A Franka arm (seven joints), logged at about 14 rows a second.
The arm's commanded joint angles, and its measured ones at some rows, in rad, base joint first. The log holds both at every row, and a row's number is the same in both.
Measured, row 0: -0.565 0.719 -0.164 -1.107 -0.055 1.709 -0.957
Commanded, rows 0 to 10: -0.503 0.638 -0.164 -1.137 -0.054 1.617 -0.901; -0.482 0.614 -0.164 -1.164 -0.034 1.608 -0.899; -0.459 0.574 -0.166 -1.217 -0.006 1.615 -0.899; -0.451 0.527 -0.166 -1.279 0.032 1.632 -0.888; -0.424 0.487 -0.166 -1.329 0.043 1.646 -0.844; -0.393 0.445 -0.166 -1.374 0.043 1.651 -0.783; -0.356 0.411 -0.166 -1.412 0.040 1.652 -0.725; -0.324 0.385 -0.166 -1.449 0.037 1.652 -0.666; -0.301 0.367 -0.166 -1.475 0.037 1.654 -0.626; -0.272 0.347 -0.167 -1.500 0.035 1.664 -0.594; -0.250 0.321 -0.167 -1.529 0.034 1.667 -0.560
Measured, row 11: -0.290 0.403 -0.157 -1.419 0.033 1.627 -0.620
